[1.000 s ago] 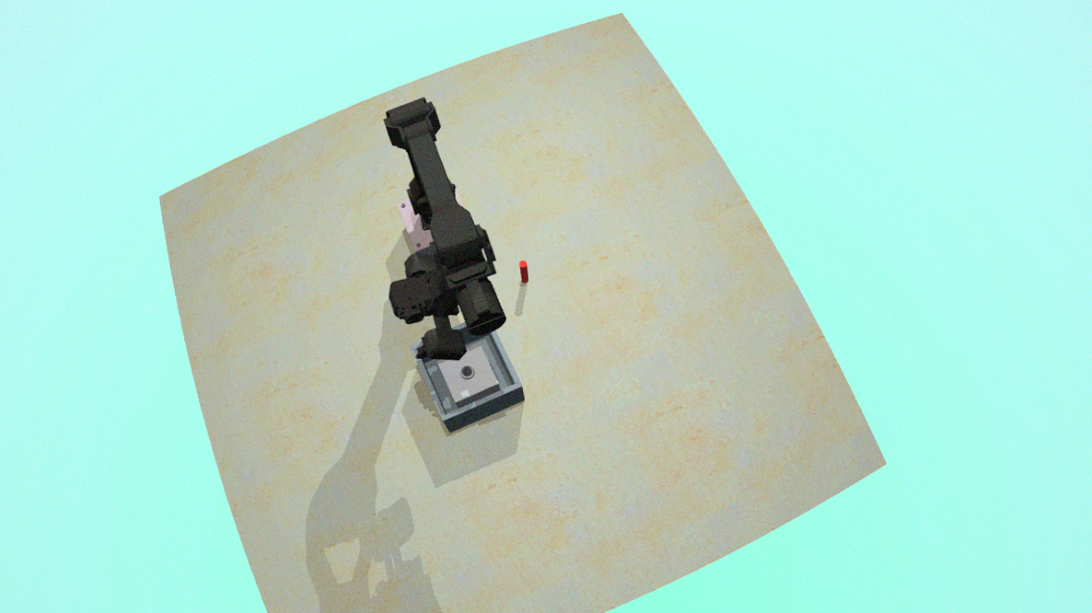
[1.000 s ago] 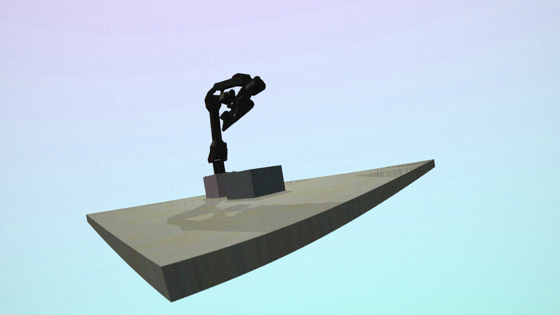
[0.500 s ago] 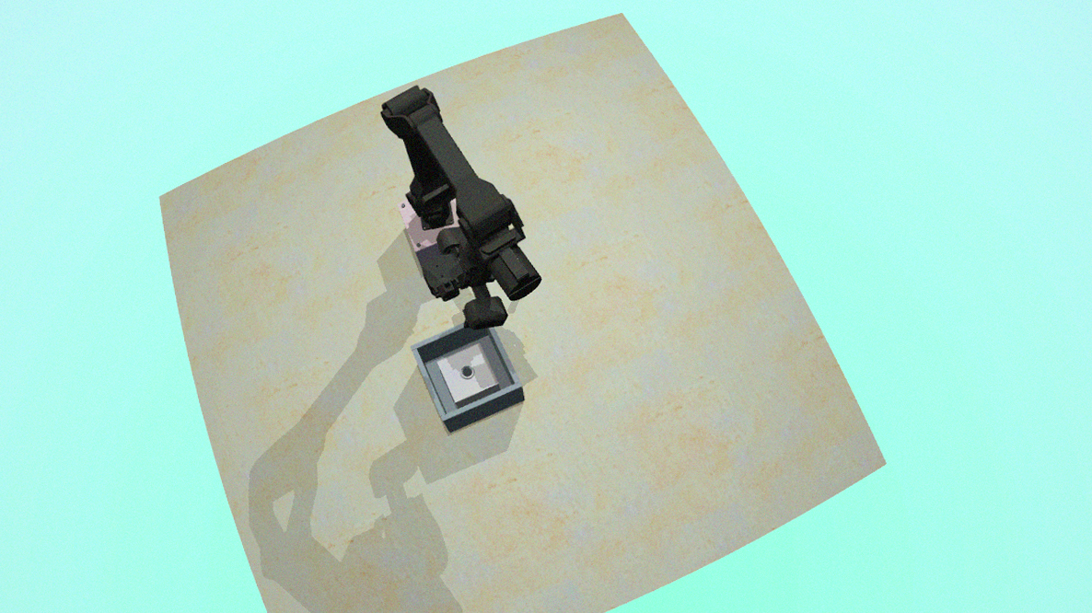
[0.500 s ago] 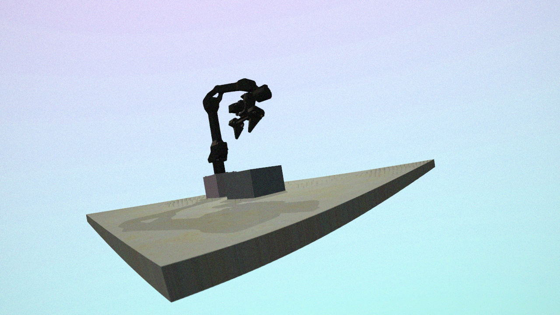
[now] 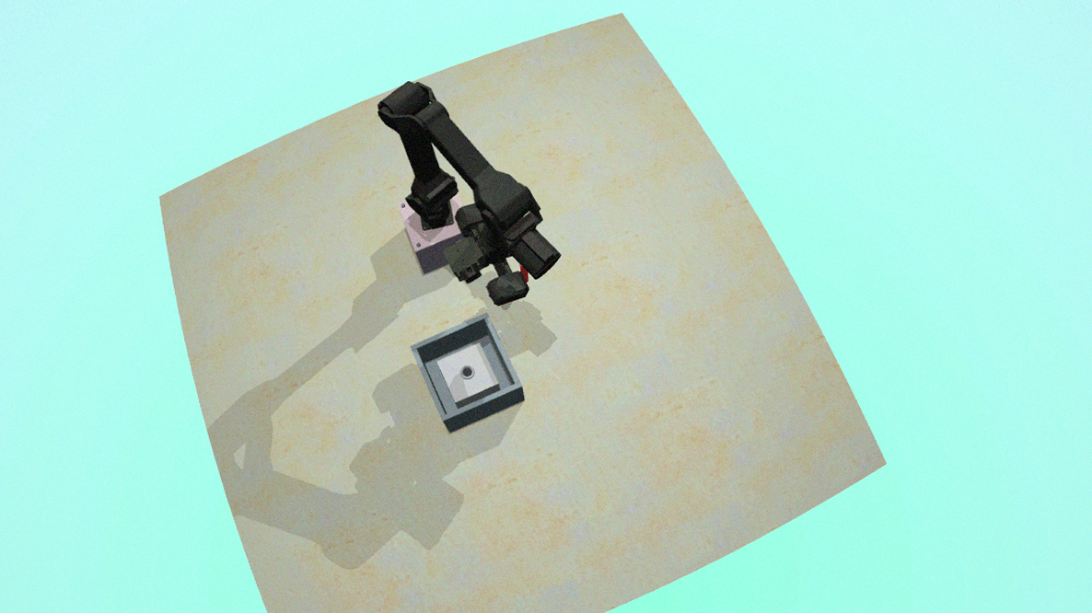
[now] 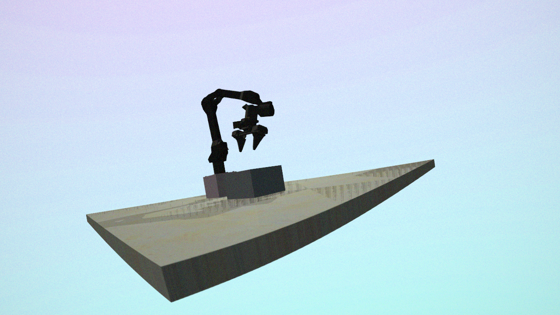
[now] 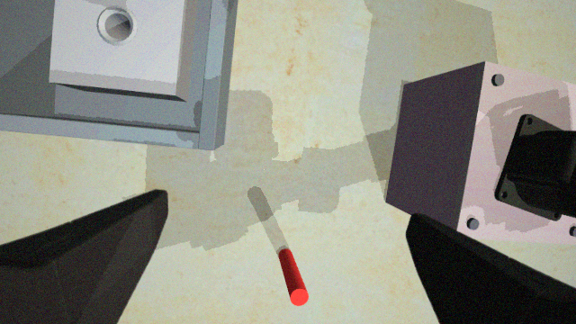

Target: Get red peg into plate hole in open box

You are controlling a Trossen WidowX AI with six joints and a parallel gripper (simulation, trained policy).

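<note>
Right now my gripper tip is 5 cm past the red peg, 8 cm to the right of it and 15 cm above it. Round my gripper tip: grey box: 14 cm ahead, 7 cm to the right, 16 cm below; plate: 14 cm ahead, 7 cm to the right, 14 cm below.
</note>
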